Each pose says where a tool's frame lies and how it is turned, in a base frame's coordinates. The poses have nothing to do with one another.
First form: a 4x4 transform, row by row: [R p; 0 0 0 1], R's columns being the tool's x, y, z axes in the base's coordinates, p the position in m. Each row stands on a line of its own.
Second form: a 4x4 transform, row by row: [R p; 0 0 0 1], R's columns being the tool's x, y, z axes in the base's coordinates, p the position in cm. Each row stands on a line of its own. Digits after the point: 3 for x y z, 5 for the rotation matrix.
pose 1, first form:
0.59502 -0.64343 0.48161 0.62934
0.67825 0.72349 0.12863 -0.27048
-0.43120 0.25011 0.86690 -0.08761
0 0 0 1
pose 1, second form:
0.59502 -0.64343 0.48161 62.934
0.67825 0.72349 0.12863 -27.048
-0.43120 0.25011 0.86690 -8.761
0 0 0 1

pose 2, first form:
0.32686 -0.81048 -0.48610 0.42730
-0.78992 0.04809 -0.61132 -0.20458
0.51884 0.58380 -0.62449 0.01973
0 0 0 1
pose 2, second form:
0.32686 -0.81048 -0.48610 42.730
-0.78992 0.04809 -0.61132 -20.458
0.51884 0.58380 -0.62449 1.973
0 0 0 1

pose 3, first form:
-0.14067 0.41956 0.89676 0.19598
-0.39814 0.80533 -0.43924 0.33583
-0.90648 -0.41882 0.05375 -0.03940
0 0 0 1
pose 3, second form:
-0.14067 0.41956 0.89676 19.598
-0.39814 0.80533 -0.43924 33.583
-0.90648 -0.41882 0.05375 -3.940
0 0 0 1

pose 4, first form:
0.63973 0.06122 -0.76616 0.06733
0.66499 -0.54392 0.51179 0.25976
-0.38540 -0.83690 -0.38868 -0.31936
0 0 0 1
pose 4, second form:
0.63973 0.06122 -0.76616 6.733
0.66499 -0.54392 0.51179 25.976
-0.38540 -0.83690 -0.38868 -31.936
0 0 0 1

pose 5, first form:
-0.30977 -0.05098 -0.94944 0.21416
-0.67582 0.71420 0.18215 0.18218
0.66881 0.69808 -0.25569 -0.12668
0 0 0 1
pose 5, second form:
-0.30977 -0.05098 -0.94944 21.416
-0.67582 0.71420 0.18215 18.218
0.66881 0.69808 -0.25569 -12.668
0 0 0 1

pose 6, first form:
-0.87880 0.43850 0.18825 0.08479
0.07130 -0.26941 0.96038 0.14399
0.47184 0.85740 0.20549 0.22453
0 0 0 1
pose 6, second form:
-0.87880 0.43850 0.18825 8.479
0.07130 -0.26941 0.96038 14.399
0.47184 0.85740 0.20549 22.453
0 0 0 1

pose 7, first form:
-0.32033 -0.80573 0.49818 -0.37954
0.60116 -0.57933 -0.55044 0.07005
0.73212 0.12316 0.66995 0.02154
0 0 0 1
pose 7, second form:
-0.32033 -0.80573 0.49818 -37.954
0.60116 -0.57933 -0.55044 7.005
0.73212 0.12316 0.66995 2.154
0 0 0 1

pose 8, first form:
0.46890 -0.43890 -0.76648 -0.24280
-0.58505 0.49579 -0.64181 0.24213
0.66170 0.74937 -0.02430 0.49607
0 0 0 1
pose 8, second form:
0.46890 -0.43890 -0.76648 -24.280
-0.58505 0.49579 -0.64181 24.213
0.66170 0.74937 -0.02430 49.607
0 0 0 1

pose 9, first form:
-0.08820 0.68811 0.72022 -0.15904
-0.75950 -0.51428 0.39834 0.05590
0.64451 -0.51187 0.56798 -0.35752
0 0 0 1
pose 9, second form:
-0.08820 0.68811 0.72022 -15.904
-0.75950 -0.51428 0.39834 5.590
0.64451 -0.51187 0.56798 -35.752
0 0 0 1

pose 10, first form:
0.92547 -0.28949 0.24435 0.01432
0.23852 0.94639 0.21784 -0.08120
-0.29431 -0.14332 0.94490 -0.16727
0 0 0 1
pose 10, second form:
0.92547 -0.28949 0.24435 1.432
0.23852 0.94639 0.21784 -8.120
-0.29431 -0.14332 0.94490 -16.727
0 0 0 1

